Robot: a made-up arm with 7 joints. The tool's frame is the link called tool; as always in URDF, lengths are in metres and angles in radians. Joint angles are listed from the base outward. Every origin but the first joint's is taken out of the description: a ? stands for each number. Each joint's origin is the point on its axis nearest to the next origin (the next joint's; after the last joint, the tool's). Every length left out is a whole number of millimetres.
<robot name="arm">
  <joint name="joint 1" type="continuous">
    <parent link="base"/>
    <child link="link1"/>
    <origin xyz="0 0 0.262"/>
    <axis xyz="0 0 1"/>
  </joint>
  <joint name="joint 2" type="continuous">
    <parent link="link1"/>
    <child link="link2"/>
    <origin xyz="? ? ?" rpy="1.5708 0 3.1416"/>
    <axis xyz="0 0 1"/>
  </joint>
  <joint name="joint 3" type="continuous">
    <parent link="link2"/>
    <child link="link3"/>
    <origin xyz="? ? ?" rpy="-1.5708 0 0"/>
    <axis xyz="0 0 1"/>
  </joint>
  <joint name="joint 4" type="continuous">
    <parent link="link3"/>
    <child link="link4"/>
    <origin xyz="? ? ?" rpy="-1.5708 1.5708 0"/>
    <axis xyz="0 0 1"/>
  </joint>
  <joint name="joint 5" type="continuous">
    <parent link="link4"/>
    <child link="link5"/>
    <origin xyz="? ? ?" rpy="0 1.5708 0"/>
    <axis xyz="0 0 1"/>
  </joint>
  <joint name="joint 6" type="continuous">
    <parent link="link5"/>
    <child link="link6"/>
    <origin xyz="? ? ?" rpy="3.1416 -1.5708 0"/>
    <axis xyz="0 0 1"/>
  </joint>
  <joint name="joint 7" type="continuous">
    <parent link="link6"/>
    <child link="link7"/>
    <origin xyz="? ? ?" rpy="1.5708 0 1.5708"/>
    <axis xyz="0 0 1"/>
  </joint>
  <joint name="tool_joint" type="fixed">
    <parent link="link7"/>
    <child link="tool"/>
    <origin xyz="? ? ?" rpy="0 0 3.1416"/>
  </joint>
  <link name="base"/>
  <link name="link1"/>
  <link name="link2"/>
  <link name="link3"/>
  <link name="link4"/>
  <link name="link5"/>
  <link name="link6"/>
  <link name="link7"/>
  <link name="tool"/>
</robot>
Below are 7 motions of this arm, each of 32 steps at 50 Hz.
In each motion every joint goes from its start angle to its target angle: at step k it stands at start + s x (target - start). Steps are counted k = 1, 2, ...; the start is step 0. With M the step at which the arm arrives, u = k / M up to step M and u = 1 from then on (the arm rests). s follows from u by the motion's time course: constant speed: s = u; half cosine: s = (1 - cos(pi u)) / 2; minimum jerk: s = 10 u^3 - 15 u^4 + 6 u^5.
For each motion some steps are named. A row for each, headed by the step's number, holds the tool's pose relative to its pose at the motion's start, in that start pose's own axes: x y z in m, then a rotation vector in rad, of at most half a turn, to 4 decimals.
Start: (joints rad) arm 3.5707 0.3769 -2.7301 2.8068 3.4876 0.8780 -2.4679
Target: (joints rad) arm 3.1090 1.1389 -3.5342 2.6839 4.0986 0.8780 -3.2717
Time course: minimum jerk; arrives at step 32
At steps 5, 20, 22, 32:
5: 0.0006 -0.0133 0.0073 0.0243 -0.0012 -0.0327
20: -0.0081 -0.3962 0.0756 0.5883 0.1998 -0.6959
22: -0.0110 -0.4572 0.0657 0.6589 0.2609 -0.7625
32: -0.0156 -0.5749 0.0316 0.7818 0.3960 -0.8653

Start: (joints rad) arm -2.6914 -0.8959 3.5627 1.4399 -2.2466 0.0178 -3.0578
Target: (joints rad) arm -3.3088 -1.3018 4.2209 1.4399 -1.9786 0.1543 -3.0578
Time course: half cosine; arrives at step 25
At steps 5, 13, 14, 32:
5: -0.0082 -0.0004 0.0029 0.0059 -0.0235 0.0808
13: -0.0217 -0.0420 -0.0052 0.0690 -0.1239 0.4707
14: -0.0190 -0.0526 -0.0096 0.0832 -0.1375 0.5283
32: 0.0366 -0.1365 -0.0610 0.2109 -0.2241 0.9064

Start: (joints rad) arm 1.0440 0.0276 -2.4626 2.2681 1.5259 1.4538 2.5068
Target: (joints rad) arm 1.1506 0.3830 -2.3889 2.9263 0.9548 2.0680 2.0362
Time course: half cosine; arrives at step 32
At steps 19, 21, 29, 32:
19: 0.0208 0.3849 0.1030 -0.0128 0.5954 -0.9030
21: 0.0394 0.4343 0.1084 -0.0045 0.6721 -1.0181
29: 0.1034 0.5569 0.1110 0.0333 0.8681 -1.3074
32: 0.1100 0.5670 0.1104 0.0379 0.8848 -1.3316

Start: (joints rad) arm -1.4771 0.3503 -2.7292 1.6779 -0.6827 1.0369 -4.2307
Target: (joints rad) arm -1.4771 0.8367 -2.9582 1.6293 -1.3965 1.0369 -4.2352
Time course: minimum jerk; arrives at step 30
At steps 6, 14, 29, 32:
6: 0.0154 -0.0065 -0.0129 0.0358 0.0474 -0.0069
14: 0.1172 -0.0369 -0.1080 0.2485 0.3669 -0.0355
29: 0.2633 -0.0348 -0.2745 0.4817 0.8611 -0.0276
32: 0.2634 -0.0348 -0.2746 0.4818 0.8614 -0.0276

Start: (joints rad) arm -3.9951 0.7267 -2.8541 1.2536 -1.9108 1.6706 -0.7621
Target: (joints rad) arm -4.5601 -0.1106 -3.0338 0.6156 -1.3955 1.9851 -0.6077
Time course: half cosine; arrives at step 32
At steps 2, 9, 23, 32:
2: 0.0093 -0.0049 0.0005 0.0054 0.0001 -0.0150
9: 0.1589 -0.1182 0.0136 0.1153 -0.0096 -0.2864
23: 0.3013 -0.7230 0.0361 0.6352 -0.2101 -1.2936
32: 0.2262 -0.8740 0.0039 0.7914 -0.2981 -1.5906

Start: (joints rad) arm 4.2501 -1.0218 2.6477 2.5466 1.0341 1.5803 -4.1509
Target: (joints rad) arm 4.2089 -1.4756 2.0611 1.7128 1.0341 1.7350 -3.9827
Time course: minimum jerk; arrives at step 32
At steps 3, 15, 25, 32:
3: 0.0044 -0.0037 0.0027 -0.0015 0.0060 0.0096
15: 0.3279 -0.1495 0.1049 -0.0647 0.3388 0.6064
25: 0.7026 -0.1204 0.0560 -0.0455 0.6223 1.2887
32: 0.7497 -0.1002 0.0357 -0.0324 0.6550 1.3919

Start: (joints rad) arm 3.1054 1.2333 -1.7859 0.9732 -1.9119 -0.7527 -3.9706
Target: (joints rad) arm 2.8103 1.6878 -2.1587 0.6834 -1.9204 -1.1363 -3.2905
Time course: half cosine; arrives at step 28
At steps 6, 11, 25, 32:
6: -0.0128 0.0392 -0.0063 -0.0518 -0.0375 0.1119
11: -0.0407 0.1123 -0.0300 -0.1607 -0.0948 0.3482
25: -0.1172 0.2471 -0.1489 -0.4535 -0.1111 1.0224
32: -0.1202 0.2504 -0.1551 -0.4651 -0.1071 1.0516

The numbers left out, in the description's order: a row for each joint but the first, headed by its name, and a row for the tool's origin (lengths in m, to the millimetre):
joint 2: 0 0 0
joint 3: 0 0.212 0
joint 4: -0.083 0 0
joint 5: 0.514 0.116 0
joint 6: 0 0 0
joint 7: 0.093 -0.073 0
tool: 0 0 0

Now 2 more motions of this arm.
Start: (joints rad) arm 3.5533 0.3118 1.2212 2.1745 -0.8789 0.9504 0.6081
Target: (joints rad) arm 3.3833 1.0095 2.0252 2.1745 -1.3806 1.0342 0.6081
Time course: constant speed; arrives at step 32
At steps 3, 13, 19, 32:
3: -0.0084 -0.0002 0.0153 0.0324 -0.0306 0.0067
13: -0.0217 0.0157 0.0483 0.1430 -0.1017 0.0617
19: -0.0191 0.0406 0.0585 0.2060 -0.1220 0.1190
32: 0.0016 0.1441 0.0680 0.3145 -0.1141 0.3024

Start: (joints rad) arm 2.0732 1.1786 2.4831 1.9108 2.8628 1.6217 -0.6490
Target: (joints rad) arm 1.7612 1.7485 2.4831 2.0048 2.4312 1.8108 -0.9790
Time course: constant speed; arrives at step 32
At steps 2, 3, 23, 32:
2: -0.0044 -0.0212 0.0299 0.0135 -0.0559 -0.0412
3: -0.0072 -0.0320 0.0447 0.0205 -0.0837 -0.0618
23: -0.1421 -0.2570 0.2943 0.2042 -0.6214 -0.4807
32: -0.2421 -0.3587 0.3689 0.3156 -0.8486 -0.6689

